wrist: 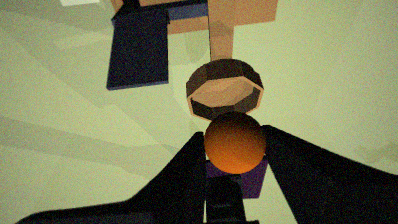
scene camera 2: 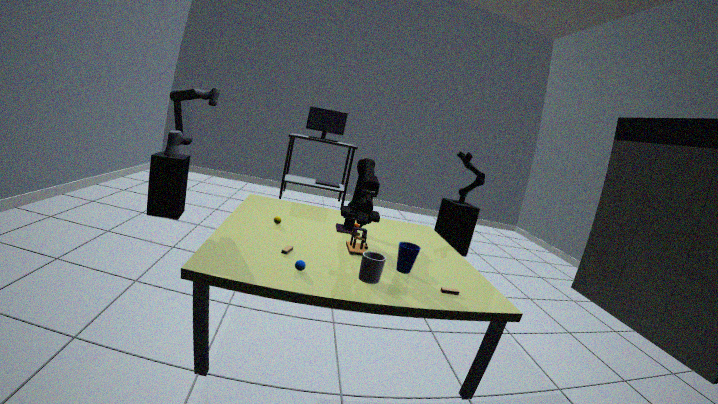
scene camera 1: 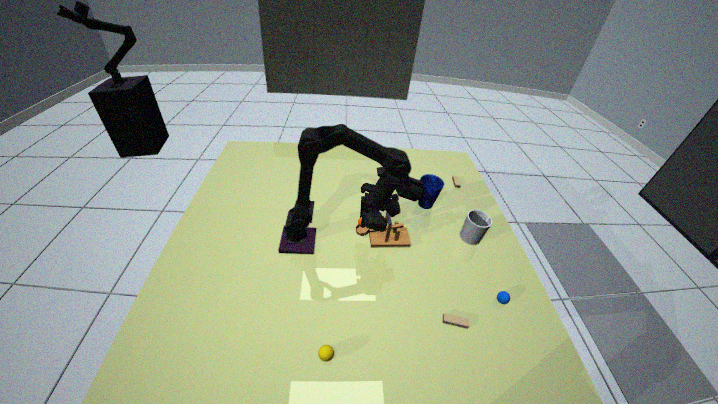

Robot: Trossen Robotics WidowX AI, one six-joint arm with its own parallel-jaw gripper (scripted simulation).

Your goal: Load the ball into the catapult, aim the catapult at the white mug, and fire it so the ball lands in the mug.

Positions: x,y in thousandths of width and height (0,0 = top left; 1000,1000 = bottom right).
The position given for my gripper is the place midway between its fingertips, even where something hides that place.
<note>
My gripper (scene camera 1: 503,553) holds an orange ball (wrist: 589,636). I also see a white mug (scene camera 1: 665,553).
My gripper also shows in the wrist view (wrist: 584,605). The wrist view does not show the white mug: it is out of frame.
</note>
